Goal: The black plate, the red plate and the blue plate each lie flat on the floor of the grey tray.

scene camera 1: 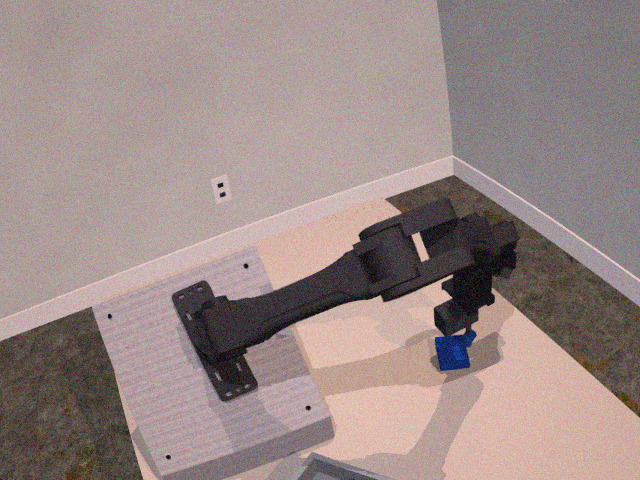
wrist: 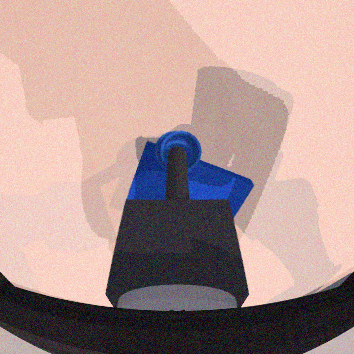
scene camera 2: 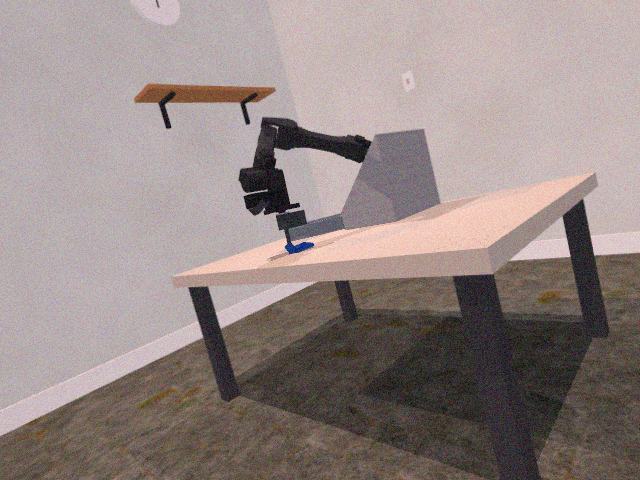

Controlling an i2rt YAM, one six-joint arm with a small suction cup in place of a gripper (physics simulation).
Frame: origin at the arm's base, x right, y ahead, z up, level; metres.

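Seen in the pictures: hand at its tool point: (scene camera 1: 468, 344) (wrist: 176, 137) (scene camera 2: 291, 254); arm's base at its link origin: (scene camera 1: 213, 342) (scene camera 2: 381, 164).
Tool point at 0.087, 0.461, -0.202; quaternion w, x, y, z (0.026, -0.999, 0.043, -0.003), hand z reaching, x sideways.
Pixels of each thing's top centre, then the offset from my tool point to it, as dx, dy, dz. Level surfaces: height alone.
- blue plate at its top centre: (wrist: 187, 201) (scene camera 1: 452, 349) (scene camera 2: 299, 244) +0.005, -0.046, +0.017
- grey tray at its top centre: (scene camera 2: 317, 220) +0.263, -0.426, +0.051
- table at its surface level: dz +0.002
The blue plate (scene camera 1: 451, 355) (scene camera 2: 299, 247) (wrist: 211, 182) is a small blue square on the pale table, far out from the arm's base. My suction cup (scene camera 1: 469, 335) (scene camera 2: 288, 240) (wrist: 178, 147) presses on the plate near its far edge. The plate looks slightly tipped under it. A corner of the grey tray (scene camera 1: 330, 470) (scene camera 2: 320, 226) shows at the bottom edge of scene camera 1 and behind the cup in scene camera 2. The black plate and the red plate are not in view.
The arm stands on a grey ribbed mount block (scene camera 1: 154, 335) (scene camera 2: 392, 180) at the table's back. The table (scene camera 1: 516, 413) (scene camera 2: 439, 237) ends close beyond the blue plate. A wooden wall shelf (scene camera 2: 204, 92) hangs above the arm.
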